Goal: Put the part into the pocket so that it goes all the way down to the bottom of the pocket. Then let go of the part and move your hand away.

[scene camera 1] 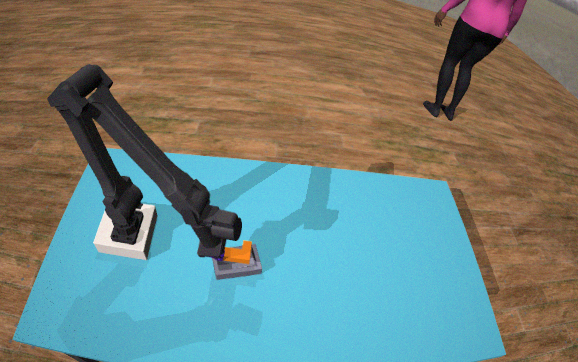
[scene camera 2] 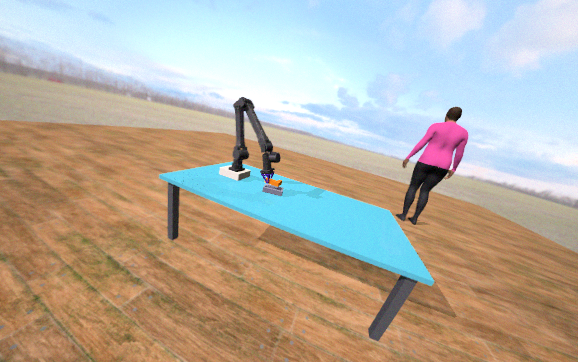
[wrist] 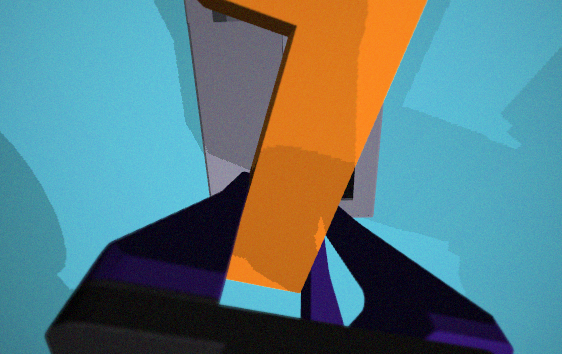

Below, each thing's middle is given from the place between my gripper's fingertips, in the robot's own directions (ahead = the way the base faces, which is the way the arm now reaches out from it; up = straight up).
Labels:
Right now the grey pocket block [scene camera 1: 223, 269] is 40 mm ahead of my hand, 10 mm to the left of it and 40 mm below it. Also, from my hand: orange part [wrist: 336, 70] 30 mm ahead, 10 mm to the left, 20 mm above.

